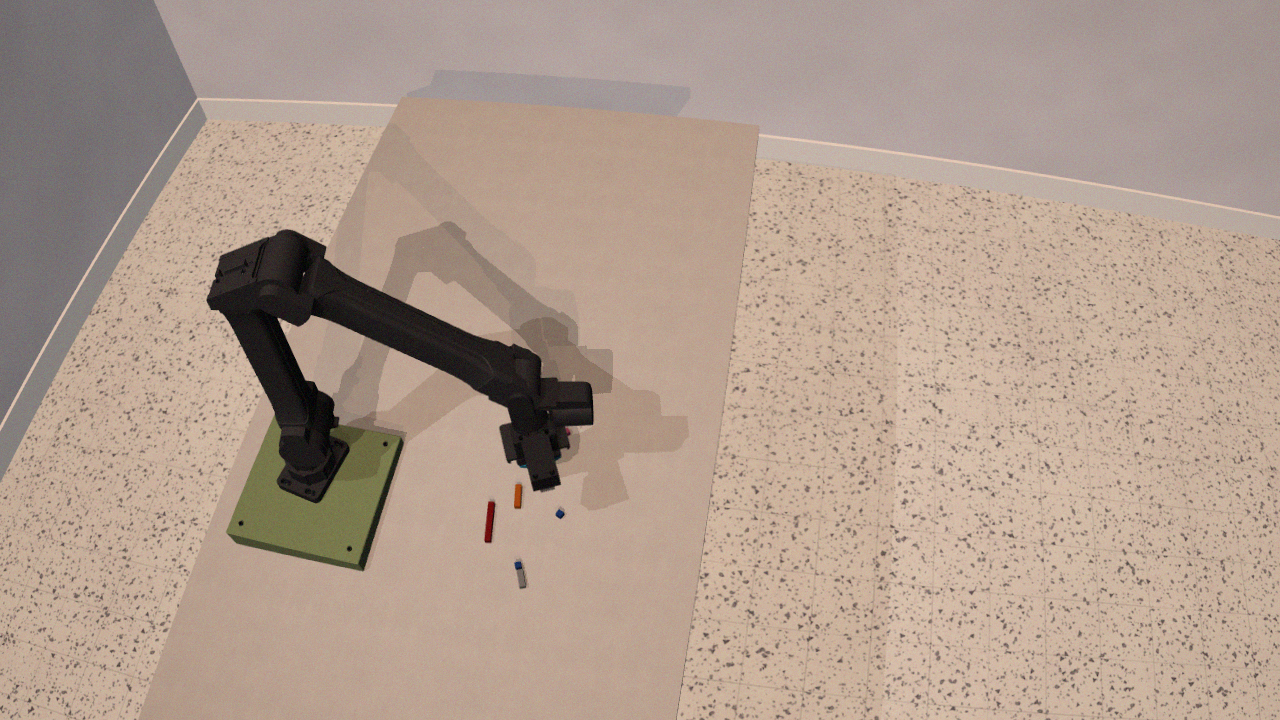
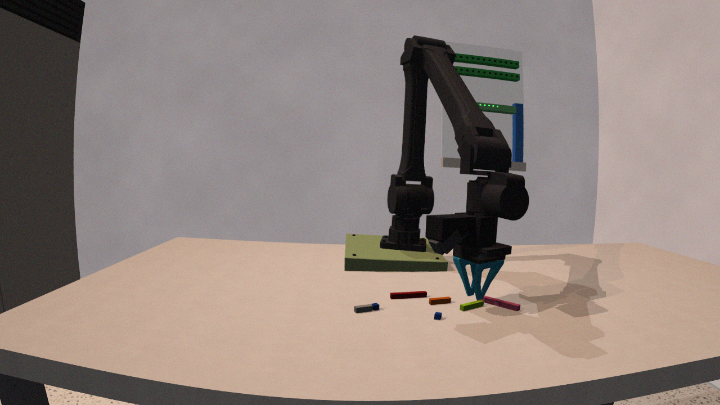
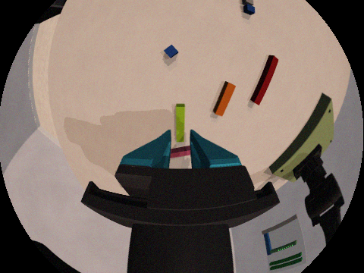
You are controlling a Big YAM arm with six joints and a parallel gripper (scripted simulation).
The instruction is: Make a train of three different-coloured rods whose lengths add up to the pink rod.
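Now: hand 2 cm above the lime rod. The rest, counted from my hand: red rod 4 cm behind, 12 cm to the right, 2 cm below; then orange rod 2 cm behind, 6 cm to the right, 2 cm below; then pink rod 1 cm behind, 5 cm to the left, 2 cm below.
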